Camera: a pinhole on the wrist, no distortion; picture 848 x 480 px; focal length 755.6 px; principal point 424.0 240.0 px. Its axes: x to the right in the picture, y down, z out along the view. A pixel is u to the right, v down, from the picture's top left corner.
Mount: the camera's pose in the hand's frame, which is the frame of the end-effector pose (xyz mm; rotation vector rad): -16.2 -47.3 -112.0 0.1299 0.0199 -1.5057
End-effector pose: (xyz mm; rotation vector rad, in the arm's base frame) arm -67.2 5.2 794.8 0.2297 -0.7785 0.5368
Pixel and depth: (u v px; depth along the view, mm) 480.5 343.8 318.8
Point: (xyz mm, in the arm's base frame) -133.3 -155.7 943.0
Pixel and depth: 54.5 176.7 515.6
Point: -467.0 -72.9 1008.1
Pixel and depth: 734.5 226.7 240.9
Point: -64.6 -194.5 854.6
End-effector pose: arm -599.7 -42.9 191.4 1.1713 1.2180 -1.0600
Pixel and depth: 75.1 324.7 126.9
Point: -599.1 -63.7 205.5
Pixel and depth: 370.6 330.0 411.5
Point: -619.6 -350.1 180.3
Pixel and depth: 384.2 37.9 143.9
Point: -656.9 -79.3 251.2
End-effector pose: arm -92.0 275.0 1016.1 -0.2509 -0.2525 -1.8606
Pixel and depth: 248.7 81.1 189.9
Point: -90.8 370.5 1067.7
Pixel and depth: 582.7 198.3 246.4
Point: -191.7 388.2 1118.4
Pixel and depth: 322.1 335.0 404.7
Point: -108.0 369.6 1300.5
